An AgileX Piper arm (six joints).
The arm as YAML. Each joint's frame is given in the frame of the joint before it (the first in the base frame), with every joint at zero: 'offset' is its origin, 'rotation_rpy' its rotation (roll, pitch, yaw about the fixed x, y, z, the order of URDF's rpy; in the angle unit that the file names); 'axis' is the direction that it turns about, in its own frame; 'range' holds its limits. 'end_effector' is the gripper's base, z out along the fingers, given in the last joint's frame.
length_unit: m
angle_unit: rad
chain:
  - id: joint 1
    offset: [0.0, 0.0, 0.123]
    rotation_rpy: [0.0, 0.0, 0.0]
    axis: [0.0, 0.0, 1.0]
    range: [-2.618, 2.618]
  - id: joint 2
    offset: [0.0, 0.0, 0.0]
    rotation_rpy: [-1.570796, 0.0, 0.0]
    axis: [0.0, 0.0, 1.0]
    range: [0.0, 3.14]
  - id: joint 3
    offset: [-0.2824, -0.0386, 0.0]
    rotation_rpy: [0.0, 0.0, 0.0]
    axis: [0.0, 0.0, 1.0]
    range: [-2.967, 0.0]
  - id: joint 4
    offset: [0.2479, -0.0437, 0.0]
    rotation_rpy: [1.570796, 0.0, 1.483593]
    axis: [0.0, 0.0, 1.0]
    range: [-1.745, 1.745]
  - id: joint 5
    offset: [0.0, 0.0, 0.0]
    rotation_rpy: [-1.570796, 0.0, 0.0]
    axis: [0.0, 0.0, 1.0]
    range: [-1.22, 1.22]
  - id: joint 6
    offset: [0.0, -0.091, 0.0]
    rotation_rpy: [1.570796, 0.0, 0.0]
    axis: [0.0, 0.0, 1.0]
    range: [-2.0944, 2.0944]
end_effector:
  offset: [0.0, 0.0, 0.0]
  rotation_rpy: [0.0, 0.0, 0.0]
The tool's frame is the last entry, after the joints.
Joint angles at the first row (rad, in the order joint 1, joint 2, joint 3, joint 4, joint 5, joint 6):
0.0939 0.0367 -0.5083 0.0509 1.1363 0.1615
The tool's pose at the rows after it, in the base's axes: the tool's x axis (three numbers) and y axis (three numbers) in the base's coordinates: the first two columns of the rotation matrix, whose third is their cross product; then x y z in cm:
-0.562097 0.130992 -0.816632 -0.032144 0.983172 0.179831 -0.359 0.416 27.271
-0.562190 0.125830 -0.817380 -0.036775 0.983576 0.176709 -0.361 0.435 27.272
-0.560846 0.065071 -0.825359 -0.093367 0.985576 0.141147 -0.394 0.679 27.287
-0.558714 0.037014 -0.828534 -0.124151 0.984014 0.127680 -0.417 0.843 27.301
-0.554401 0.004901 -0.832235 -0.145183 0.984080 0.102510 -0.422 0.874 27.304
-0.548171 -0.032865 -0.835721 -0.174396 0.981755 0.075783 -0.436 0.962 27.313
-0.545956 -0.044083 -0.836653 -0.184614 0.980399 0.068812 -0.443 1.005 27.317
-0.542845 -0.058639 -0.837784 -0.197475 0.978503 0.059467 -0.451 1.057 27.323
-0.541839 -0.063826 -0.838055 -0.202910 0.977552 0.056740 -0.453 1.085 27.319
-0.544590 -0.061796 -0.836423 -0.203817 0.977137 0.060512 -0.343 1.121 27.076
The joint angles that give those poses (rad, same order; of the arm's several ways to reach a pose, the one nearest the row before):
0.0940 0.0367 -0.5040 0.0543 1.1363 0.1616
0.0940 0.0367 -0.5040 0.0566 1.1363 0.1554
0.0940 0.0367 -0.5040 0.0865 1.1363 0.0816
0.0939 0.0368 -0.5040 0.1066 1.1363 0.0448
0.0940 0.0368 -0.5040 0.1104 1.1363 0.0106
0.0939 0.0367 -0.5040 0.1213 1.1363 -0.0325
0.0939 0.0367 -0.5040 0.1266 1.1363 -0.0462
0.0939 0.0368 -0.5040 0.1330 1.1363 -0.0638
0.0940 0.0368 -0.5037 0.1364 1.1363 -0.0705
0.0940 0.0353 -0.4932 0.1400 1.1302 -0.0705

